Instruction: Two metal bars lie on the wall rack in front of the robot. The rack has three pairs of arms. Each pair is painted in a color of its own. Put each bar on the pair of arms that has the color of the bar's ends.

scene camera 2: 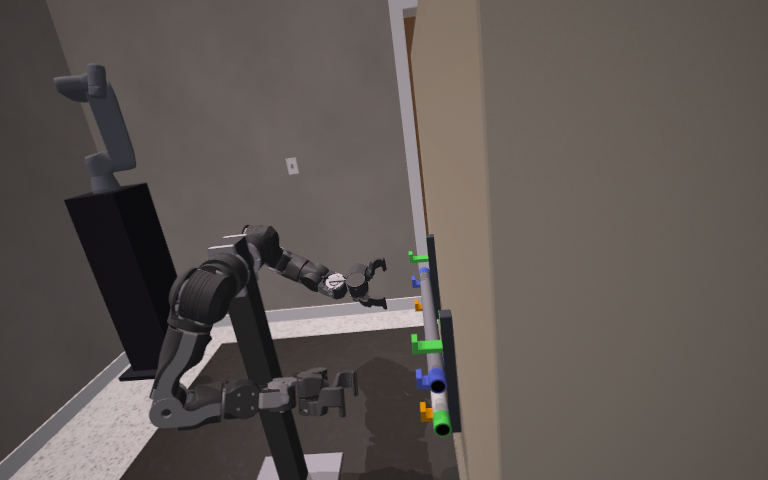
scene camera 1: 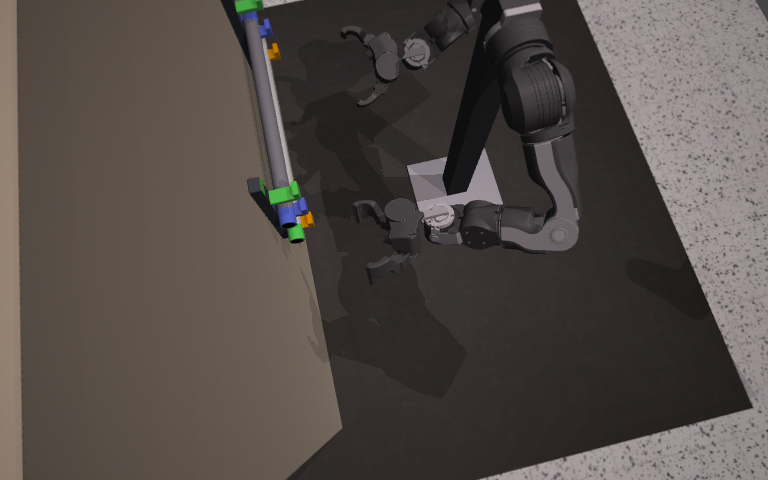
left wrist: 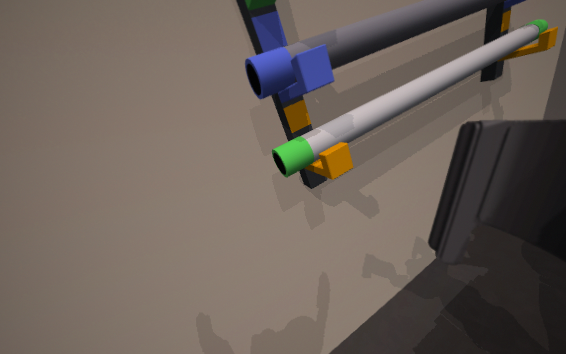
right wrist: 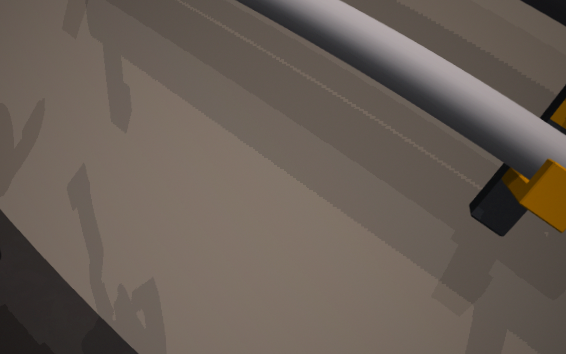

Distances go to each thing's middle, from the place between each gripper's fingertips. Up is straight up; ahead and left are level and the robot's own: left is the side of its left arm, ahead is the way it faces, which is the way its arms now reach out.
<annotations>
The blue-ended bar [scene camera 1: 276, 160] is 29 cm to the right of my left hand, 12 cm ahead of it and 4 cm above it. From my left hand the other things lie so: green-ended bar [scene camera 2: 441, 419] (30 cm to the right, 12 cm ahead, 3 cm below); then pale base plate [scene camera 1: 426, 178] (49 cm below, 32 cm behind, 26 cm to the right).
Right now my right hand is 180 mm short of the green-ended bar, 120 mm to the right of it and 20 mm below it. From my right hand the other things lie so: pale base plate: 260 mm behind, 150 mm to the left, 440 mm below; blue-ended bar: 180 mm ahead, 120 mm to the left, 90 mm above.
</annotations>
